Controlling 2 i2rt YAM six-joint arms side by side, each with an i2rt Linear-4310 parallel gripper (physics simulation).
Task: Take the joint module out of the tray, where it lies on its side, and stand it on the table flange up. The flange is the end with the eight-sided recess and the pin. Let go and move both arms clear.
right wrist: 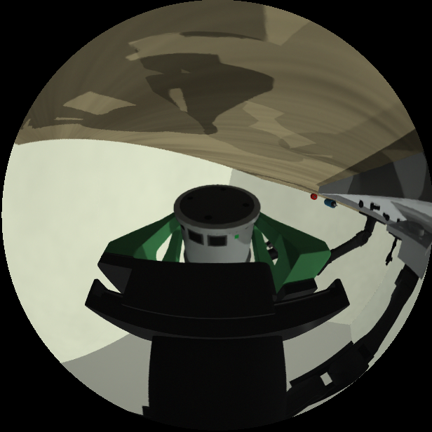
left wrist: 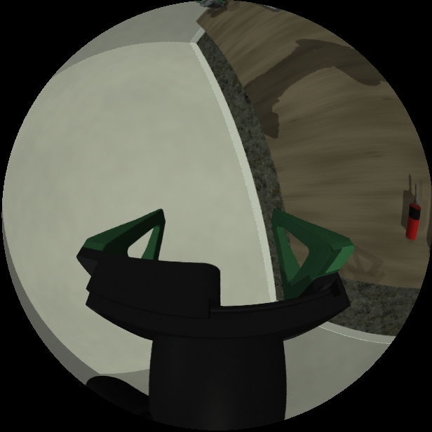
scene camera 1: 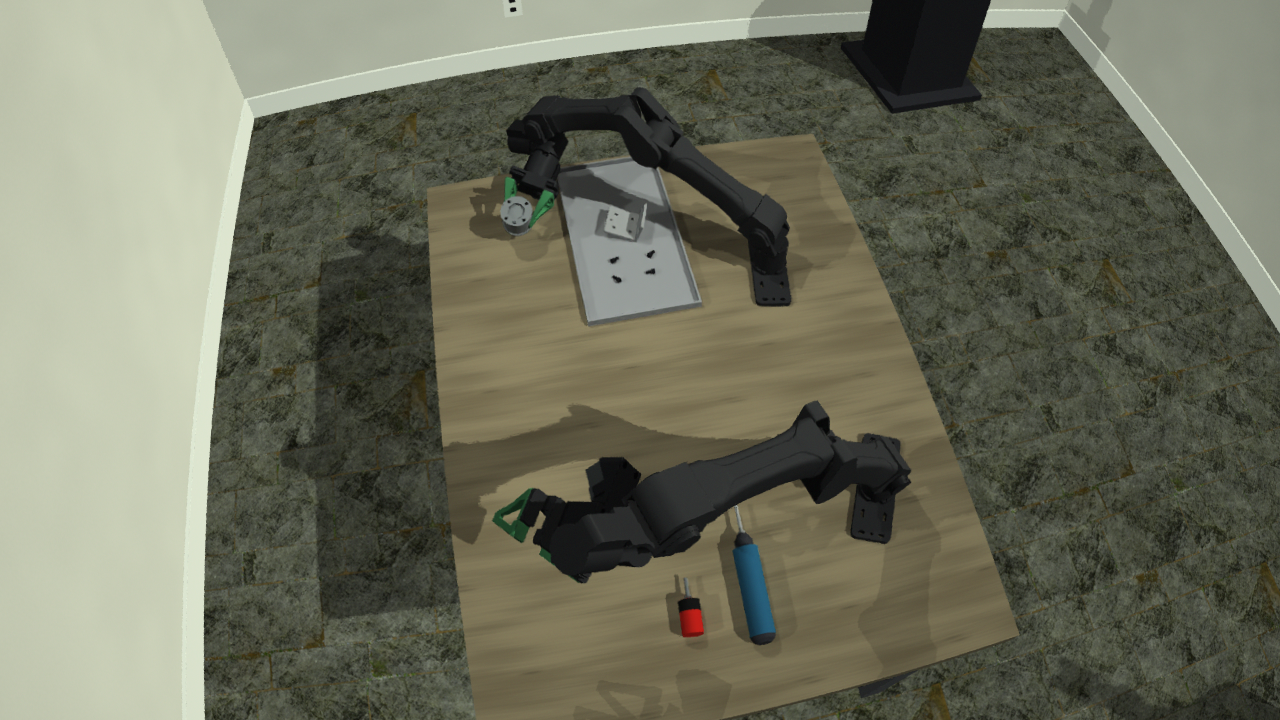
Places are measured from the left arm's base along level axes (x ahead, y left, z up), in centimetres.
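Pixels of known places: left gripper, between the fingertips: [scene camera 1: 518, 534]; right gripper, between the fingertips: [scene camera 1: 515, 222]; left arm's base, origin of its link: [scene camera 1: 875, 488]; right arm's base, origin of its link: [scene camera 1: 768, 266].
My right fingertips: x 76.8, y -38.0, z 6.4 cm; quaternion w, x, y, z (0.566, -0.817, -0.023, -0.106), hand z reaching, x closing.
Ahead of a thing's pixels: the offset from my right fingertips to its top centre. "*": to the spot under its first point. Level surfaces: height alone.
The joint module {dx -0.4, dy -0.4, dz +5.6 cm} [scene camera 1: 516, 215] [right wrist: 217, 240] is a short grey cylinder outside the tray {* dx -28.9, dy +12.4, dz -5.6 cm} [scene camera 1: 642, 314], beyond its left side in scene camera 1. My right gripper [scene camera 1: 519, 213] [right wrist: 216, 215] is shut on its sides. The module looks about upright, with the grey recessed flange end up; the pin is too small to tell. In the right wrist view its black end cap faces the table, which lies across the top of that view. It appears held above the table. My left gripper [scene camera 1: 521, 540] [left wrist: 217, 214] is open and empty, high near the table's left edge.
The tray holds a white bracket [scene camera 1: 623, 222] and several black screws {dx -27.1, dy -2.5, dz -4.9 cm} [scene camera 1: 650, 254]. A red-handled screwdriver {dx -49.2, dy +65.6, dz -3.0 cm} [scene camera 1: 690, 617] [left wrist: 412, 222] and a larger blue-handled one {* dx -58.5, dy +61.8, dz -2.3 cm} [scene camera 1: 753, 591] lie on the table {dz -6.4 cm} [scene camera 1: 716, 367] near the left arm. The right arm reaches over the tray.
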